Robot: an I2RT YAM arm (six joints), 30 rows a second.
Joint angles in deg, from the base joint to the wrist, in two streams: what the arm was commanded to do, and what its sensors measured. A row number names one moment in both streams.
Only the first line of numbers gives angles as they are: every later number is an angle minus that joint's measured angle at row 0.
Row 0, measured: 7.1, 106.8, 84.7, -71.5, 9.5, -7.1
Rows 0 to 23, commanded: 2.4, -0.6, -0.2, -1.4, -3.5, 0.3; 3.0, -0.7, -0.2, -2.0, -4.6, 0.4; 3.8, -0.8, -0.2, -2.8, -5.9, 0.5; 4.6, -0.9, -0.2, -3.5, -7.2, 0.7; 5.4, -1.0, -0.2, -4.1, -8.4, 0.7; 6.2, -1.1, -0.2, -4.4, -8.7, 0.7; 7.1, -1.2, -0.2, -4.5, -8.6, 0.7; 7.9, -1.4, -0.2, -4.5, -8.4, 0.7; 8.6, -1.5, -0.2, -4.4, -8.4, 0.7; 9.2, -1.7, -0.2, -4.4, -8.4, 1.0; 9.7, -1.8, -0.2, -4.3, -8.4, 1.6; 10.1, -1.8, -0.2, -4.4, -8.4, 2.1; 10.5, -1.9, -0.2, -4.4, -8.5, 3.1; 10.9, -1.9, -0.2, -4.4, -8.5, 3.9; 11.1, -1.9, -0.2, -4.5, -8.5, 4.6; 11.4, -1.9, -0.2, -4.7, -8.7, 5.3; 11.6, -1.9, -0.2, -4.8, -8.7, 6.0; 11.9, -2.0, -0.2, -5.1, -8.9, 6.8; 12.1, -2.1, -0.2, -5.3, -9.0, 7.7; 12.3, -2.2, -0.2, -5.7, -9.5, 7.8; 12.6, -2.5, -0.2, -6.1, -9.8, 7.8; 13.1, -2.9, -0.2, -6.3, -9.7, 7.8; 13.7, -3.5, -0.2, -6.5, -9.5, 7.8; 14.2, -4.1, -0.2, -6.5, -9.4, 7.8
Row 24, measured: 12.2, -0.5, -0.1, -6.3, -8.6, 6.2
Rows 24 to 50, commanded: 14.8, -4.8, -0.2, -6.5, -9.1, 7.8; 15.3, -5.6, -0.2, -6.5, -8.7, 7.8; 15.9, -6.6, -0.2, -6.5, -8.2, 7.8; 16.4, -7.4, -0.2, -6.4, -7.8, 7.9; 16.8, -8.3, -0.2, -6.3, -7.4, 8.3; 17.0, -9.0, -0.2, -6.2, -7.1, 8.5; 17.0, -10.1, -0.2, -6.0, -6.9, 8.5; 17.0, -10.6, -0.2, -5.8, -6.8, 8.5; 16.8, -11.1, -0.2, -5.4, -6.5, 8.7; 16.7, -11.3, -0.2, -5.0, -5.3, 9.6; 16.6, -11.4, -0.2, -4.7, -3.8, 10.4; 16.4, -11.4, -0.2, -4.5, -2.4, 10.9; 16.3, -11.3, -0.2, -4.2, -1.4, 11.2; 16.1, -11.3, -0.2, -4.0, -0.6, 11.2; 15.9, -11.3, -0.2, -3.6, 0.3, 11.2; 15.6, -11.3, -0.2, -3.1, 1.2, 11.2; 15.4, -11.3, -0.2, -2.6, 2.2, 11.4; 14.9, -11.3, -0.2, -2.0, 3.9, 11.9; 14.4, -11.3, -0.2, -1.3, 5.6, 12.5; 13.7, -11.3, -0.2, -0.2, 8.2, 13.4; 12.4, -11.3, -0.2, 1.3, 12.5, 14.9; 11.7, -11.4, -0.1, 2.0, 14.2, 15.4; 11.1, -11.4, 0.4, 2.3, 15.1, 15.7; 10.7, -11.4, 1.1, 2.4, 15.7, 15.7; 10.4, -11.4, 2.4, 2.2, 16.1, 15.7; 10.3, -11.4, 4.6, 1.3, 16.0, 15.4; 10.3, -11.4, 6.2, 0.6, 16.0, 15.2
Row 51, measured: 10.9, -10.7, 0.3, 1.8, 11.0, 13.5
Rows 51 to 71, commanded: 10.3, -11.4, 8.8, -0.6, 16.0, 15.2; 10.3, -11.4, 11.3, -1.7, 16.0, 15.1; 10.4, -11.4, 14.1, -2.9, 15.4, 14.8; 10.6, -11.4, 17.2, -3.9, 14.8, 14.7; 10.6, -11.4, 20.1, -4.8, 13.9, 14.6; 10.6, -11.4, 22.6, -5.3, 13.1, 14.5; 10.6, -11.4, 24.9, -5.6, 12.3, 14.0; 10.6, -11.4, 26.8, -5.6, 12.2, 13.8; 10.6, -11.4, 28.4, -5.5, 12.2, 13.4; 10.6, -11.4, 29.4, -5.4, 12.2, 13.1; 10.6, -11.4, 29.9, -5.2, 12.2, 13.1; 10.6, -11.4, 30.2, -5.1, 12.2, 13.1; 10.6, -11.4, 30.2, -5.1, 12.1, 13.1; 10.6, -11.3, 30.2, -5.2, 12.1, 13.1; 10.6, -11.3, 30.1, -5.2, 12.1, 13.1; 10.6, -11.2, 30.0, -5.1, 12.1, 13.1; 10.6, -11.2, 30.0, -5.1, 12.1, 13.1; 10.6, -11.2, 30.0, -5.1, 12.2, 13.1; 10.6, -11.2, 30.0, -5.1, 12.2, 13.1; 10.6, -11.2, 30.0, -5.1, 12.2, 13.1; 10.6, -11.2, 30.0, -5.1, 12.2, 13.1
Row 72, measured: 10.3, -11.0, 29.4, -5.2, 12.5, 13.3
